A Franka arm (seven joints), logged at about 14 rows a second.
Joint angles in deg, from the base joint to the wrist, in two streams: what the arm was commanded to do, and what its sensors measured. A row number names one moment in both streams.
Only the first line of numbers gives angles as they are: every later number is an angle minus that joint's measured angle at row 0.
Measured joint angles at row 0:
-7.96 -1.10 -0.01 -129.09 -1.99 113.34 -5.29
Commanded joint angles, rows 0 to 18:
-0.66 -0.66 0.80 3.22 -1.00 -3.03 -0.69
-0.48 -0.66 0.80 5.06 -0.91 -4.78 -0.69
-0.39 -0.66 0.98 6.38 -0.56 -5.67 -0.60
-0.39 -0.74 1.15 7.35 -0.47 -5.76 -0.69
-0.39 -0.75 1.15 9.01 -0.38 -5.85 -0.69
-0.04 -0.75 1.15 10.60 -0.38 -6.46 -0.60
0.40 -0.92 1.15 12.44 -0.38 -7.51 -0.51
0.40 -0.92 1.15 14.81 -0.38 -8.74 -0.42
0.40 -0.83 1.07 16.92 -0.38 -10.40 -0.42
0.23 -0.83 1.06 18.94 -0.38 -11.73 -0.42
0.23 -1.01 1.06 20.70 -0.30 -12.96 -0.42
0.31 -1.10 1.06 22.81 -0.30 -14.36 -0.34
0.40 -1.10 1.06 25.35 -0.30 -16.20 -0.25
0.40 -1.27 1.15 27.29 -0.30 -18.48 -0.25
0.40 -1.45 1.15 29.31 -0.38 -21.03 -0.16
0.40 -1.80 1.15 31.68 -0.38 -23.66 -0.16
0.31 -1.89 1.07 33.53 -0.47 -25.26 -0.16
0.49 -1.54 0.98 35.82 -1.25 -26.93 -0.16
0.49 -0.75 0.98 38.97 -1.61 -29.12 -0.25
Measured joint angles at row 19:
0.57 -2.30 0.89 33.63 -0.09 -25.49 0.00
